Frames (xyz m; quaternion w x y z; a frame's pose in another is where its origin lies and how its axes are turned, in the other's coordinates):
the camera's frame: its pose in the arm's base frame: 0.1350 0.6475 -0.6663 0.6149 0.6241 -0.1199 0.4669
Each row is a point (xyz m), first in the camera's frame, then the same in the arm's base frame.
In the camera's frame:
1: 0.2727 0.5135 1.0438
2: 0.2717 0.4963 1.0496
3: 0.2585 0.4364 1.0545
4: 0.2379 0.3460 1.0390
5: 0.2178 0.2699 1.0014
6: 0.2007 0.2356 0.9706
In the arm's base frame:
1: 0.3637 -0.2652 0.0701
2: 0.3781 -0.2670 0.0592
3: 0.4165 -0.2640 0.0113
4: 0.4642 -0.2397 -0.0660
5: 0.4922 -0.1988 -0.1378
6: 0.4944 -0.1716 -0.1787

